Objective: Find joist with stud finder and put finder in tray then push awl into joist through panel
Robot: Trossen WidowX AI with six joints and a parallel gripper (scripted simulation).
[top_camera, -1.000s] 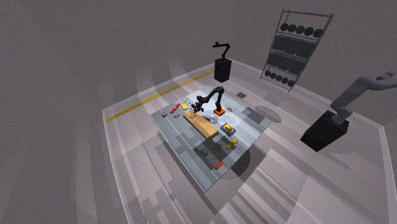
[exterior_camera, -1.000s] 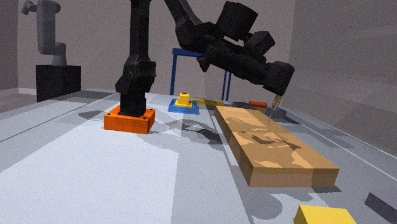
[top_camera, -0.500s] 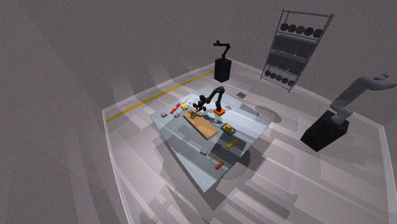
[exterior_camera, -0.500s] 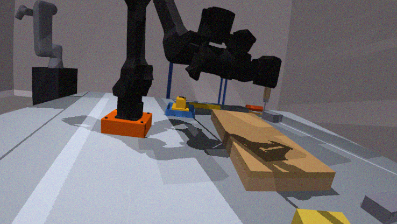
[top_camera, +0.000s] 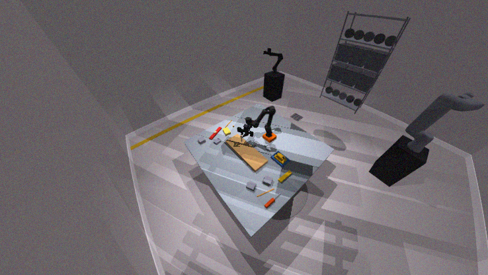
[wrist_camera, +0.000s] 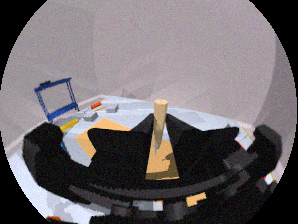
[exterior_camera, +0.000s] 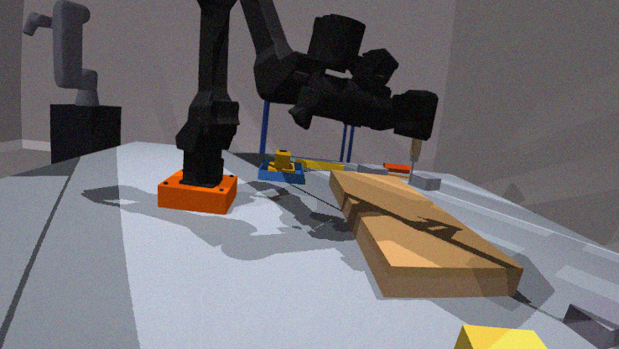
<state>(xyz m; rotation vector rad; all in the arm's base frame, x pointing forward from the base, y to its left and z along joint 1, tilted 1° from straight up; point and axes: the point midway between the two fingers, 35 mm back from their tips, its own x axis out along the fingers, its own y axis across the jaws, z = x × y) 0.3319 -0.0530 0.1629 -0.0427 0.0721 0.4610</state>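
The awl is 50 mm below my gripper tip. From my gripper tip the other things lie so: blue tray 360 mm to the left, 240 mm behind, 180 mm below; then yellow stud finder 370 mm to the left, 250 mm behind, 150 mm below; then yellow block 350 mm to the right, 180 mm below.
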